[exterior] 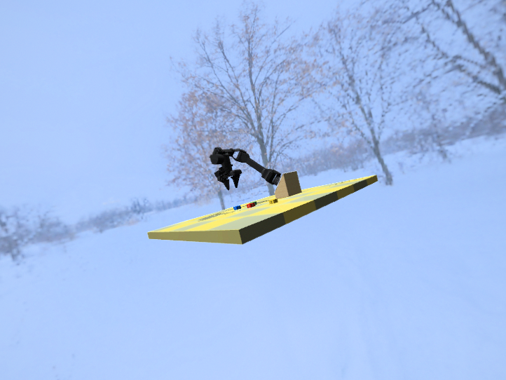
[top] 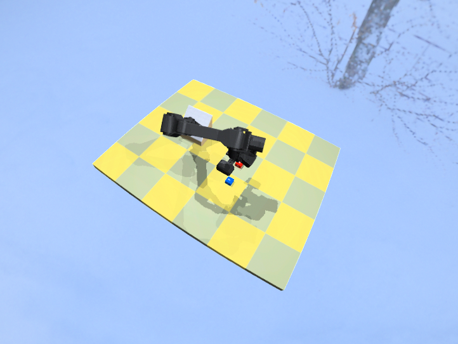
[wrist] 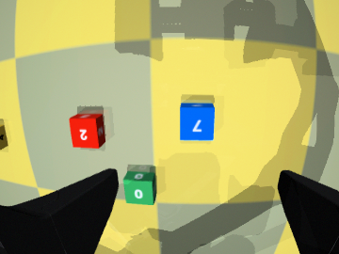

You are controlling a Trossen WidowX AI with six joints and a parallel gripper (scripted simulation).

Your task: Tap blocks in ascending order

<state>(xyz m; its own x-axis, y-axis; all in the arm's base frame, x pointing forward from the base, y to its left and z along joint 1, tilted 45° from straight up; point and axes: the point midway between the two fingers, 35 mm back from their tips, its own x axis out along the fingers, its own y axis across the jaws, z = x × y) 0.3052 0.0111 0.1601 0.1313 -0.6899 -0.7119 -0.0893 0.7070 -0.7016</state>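
Now: the green block 120 mm below my gripper tip, 90 mm behind it and 50 mm to the left of it. Also, from my gripper tip: blue block 120 mm below; red block 120 mm below, 110 mm to the left, 20 mm behind; yellow block 280 mm to the left, 120 mm below, 50 mm behind.
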